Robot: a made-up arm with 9 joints. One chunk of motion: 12 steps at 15 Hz.
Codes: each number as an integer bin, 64 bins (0 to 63) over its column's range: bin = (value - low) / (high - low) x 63, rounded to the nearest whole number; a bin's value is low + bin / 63 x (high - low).
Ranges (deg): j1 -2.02..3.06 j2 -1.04..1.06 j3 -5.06..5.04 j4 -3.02..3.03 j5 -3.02..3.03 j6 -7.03..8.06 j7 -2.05..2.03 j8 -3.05..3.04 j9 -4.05..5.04
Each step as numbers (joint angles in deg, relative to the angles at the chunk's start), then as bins.
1 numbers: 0.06 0.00 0.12 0.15 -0.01 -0.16 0.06 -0.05 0.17
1 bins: 26 31 32 33 31 29 33 31 29
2 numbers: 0.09 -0.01 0.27 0.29 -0.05 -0.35 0.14 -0.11 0.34
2 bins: 26 31 33 34 31 28 34 30 30
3 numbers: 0.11 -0.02 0.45 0.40 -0.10 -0.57 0.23 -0.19 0.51
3 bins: 26 31 34 36 30 27 35 30 32
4 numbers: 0.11 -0.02 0.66 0.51 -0.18 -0.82 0.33 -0.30 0.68
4 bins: 26 31 36 37 30 26 37 28 33
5 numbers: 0.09 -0.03 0.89 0.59 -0.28 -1.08 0.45 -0.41 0.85
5 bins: 26 30 37 38 29 25 39 27 34
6 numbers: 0.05 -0.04 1.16 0.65 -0.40 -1.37 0.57 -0.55 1.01
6 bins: 26 30 39 38 27 24 40 26 35
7 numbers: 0.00 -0.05 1.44 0.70 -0.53 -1.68 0.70 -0.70 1.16
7 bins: 25 30 41 39 26 22 42 24 36
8 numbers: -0.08 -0.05 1.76 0.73 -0.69 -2.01 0.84 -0.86 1.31
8 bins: 24 30 43 39 24 21 45 23 37
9 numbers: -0.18 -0.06 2.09 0.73 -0.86 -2.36 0.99 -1.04 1.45
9 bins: 23 29 45 39 22 19 47 21 38
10 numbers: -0.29 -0.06 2.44 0.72 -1.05 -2.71 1.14 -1.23 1.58
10 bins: 21 29 47 39 21 18 49 19 39
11 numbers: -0.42 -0.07 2.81 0.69 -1.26 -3.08 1.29 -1.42 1.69
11 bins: 20 29 49 39 18 16 52 17 40
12 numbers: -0.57 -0.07 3.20 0.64 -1.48 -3.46 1.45 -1.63 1.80
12 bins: 18 29 52 38 16 15 54 15 41
